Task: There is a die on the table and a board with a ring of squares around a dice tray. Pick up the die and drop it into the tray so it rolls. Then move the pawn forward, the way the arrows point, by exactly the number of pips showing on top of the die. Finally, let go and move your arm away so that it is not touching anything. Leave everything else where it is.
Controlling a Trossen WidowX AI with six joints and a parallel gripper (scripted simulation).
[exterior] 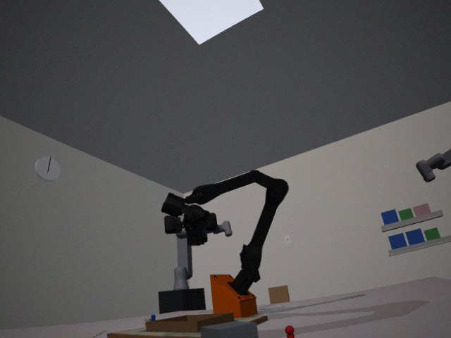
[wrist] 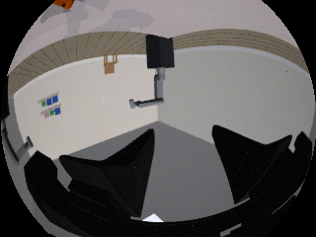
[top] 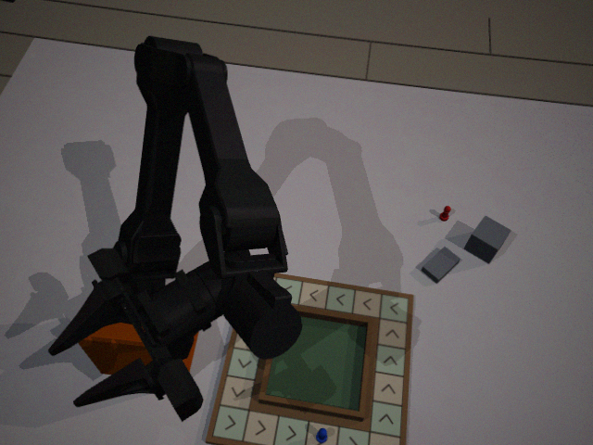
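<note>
Now: gripper tip 32 cm above the white die, 15 cm short of it and 7 cm to the left of it. Also, from my gripper tip: blue pawn 31 cm below, 26 cm ahead, 8 cm to the left; then green dice tray 33 cm below, 23 cm ahead, 19 cm to the left; then beige card 37 cm ahead, 33 cm below, 9 cm to the right.
</note>
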